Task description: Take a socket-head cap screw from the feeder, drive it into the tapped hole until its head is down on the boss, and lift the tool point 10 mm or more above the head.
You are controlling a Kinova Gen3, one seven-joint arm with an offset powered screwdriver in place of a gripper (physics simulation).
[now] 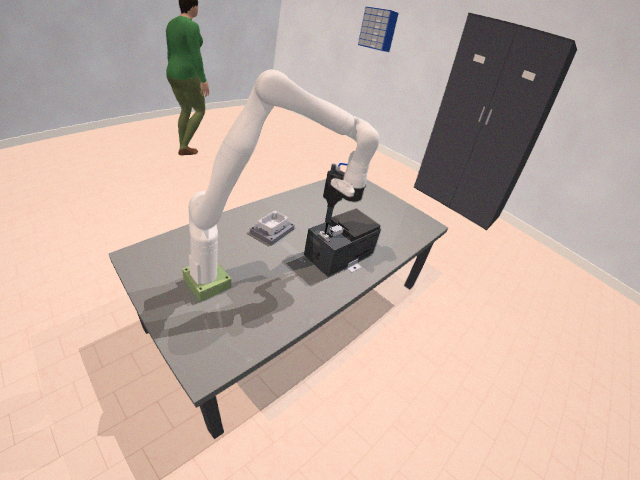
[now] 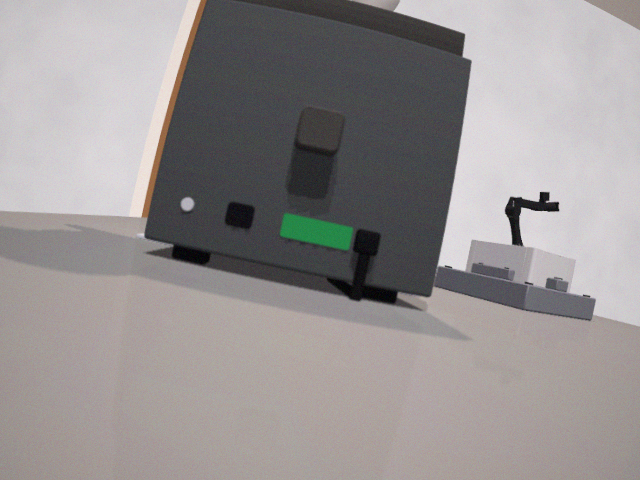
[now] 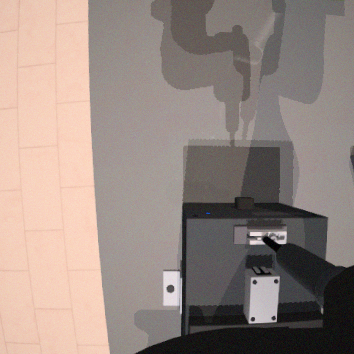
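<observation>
The black screwdriver [image 1: 326, 232] [image 3: 265, 239] points down at the front of the feeder, with its thin bit tip at or just over the bright slotted pickup piece [image 3: 281, 235]. Contact, and whether a screw is on the bit, cannot be told. The feeder [image 1: 330, 255] [image 2: 248, 103] [image 3: 215, 265] is a dark box on the table. A light grey open housing [image 1: 268, 224] [image 2: 550, 263] sits on a darker base plate [image 1: 269, 239] [image 2: 560, 305], apart from the feeder on the arm-base side. Its tapped hole and boss are too small to make out.
A white block [image 3: 262, 300] stands on the feeder top behind the pickup. A small white bracket [image 1: 353, 267] [image 3: 171, 278] lies beside the feeder. The arm's green base [image 1: 219, 283] is on the table [image 1: 248, 341]. A person [image 1: 183, 51] in green stands beyond the table. A black jointed arm [image 2: 514, 209] shows behind the housing.
</observation>
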